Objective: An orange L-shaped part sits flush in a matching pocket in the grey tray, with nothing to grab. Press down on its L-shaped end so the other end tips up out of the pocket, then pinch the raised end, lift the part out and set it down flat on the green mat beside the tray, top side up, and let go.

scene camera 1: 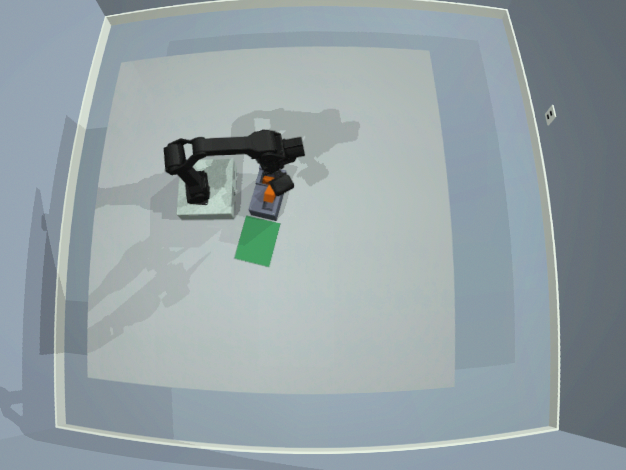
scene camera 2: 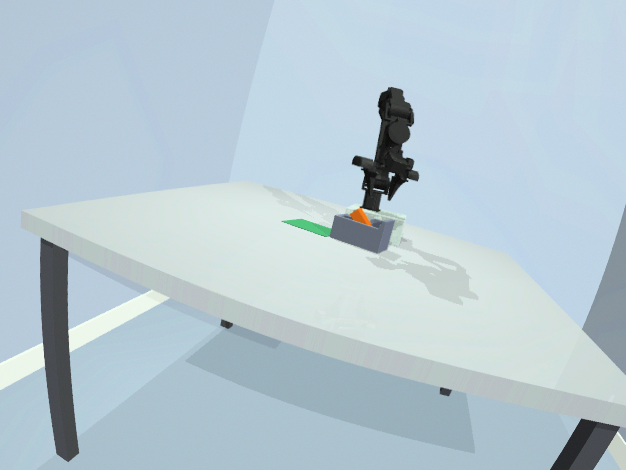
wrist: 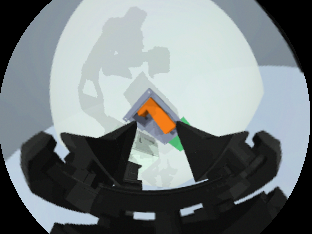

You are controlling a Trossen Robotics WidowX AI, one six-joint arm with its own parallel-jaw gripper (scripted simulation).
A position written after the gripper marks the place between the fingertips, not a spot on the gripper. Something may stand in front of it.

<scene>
The gripper [scene camera 2: 379,198] is open, holding nothing. Further things: a green mat [scene camera 1: 256,244].
The gripper also shows in the wrist view [wrist: 156,123].
</scene>
